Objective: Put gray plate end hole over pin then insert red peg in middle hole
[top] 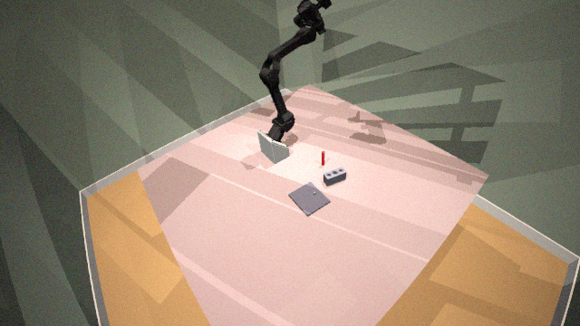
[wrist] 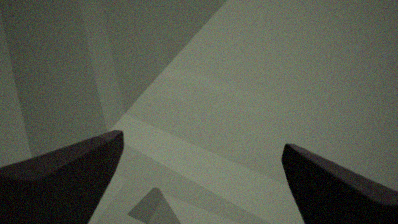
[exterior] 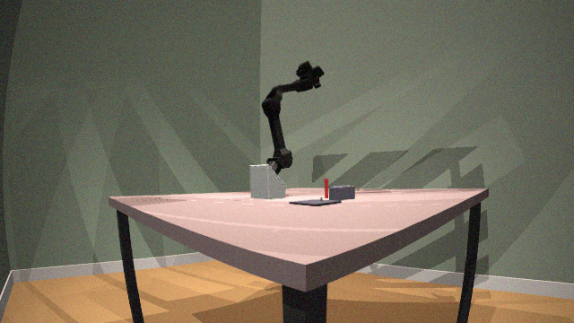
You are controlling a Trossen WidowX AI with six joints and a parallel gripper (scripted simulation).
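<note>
Now: gripper tip 60 cm above the gray plate, 46 cm short of it and 35 cm to the left of it. Also, from my gripper tip: dark base 63 cm below, 49 cm to the right, 45 cm ahead; red peg 59 cm below, 35 cm ahead, 31 cm to the right.
</note>
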